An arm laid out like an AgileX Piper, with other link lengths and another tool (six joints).
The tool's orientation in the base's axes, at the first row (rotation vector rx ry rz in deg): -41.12, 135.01, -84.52
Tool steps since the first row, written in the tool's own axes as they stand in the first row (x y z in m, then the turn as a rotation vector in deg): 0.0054, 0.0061, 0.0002, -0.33, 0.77, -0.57; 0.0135, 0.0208, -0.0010, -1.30, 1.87, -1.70; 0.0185, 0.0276, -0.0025, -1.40, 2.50, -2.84; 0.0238, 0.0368, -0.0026, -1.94, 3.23, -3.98; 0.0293, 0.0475, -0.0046, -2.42, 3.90, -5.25; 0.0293, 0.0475, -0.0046, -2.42, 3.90, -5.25
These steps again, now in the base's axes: -0.0061, -0.0009, -0.0054, -0.20, 0.89, -0.45; -0.0173, 0.0009, -0.0177, -0.20, 2.67, -0.96; -0.0241, 0.0018, -0.0230, -0.83, 3.82, -1.02; -0.0310, 0.0023, -0.0310, -1.10, 5.24, -1.18; -0.0394, 0.0047, -0.0395, -1.48, 6.70, -1.23; -0.0394, 0.0047, -0.0395, -1.48, 6.70, -1.23
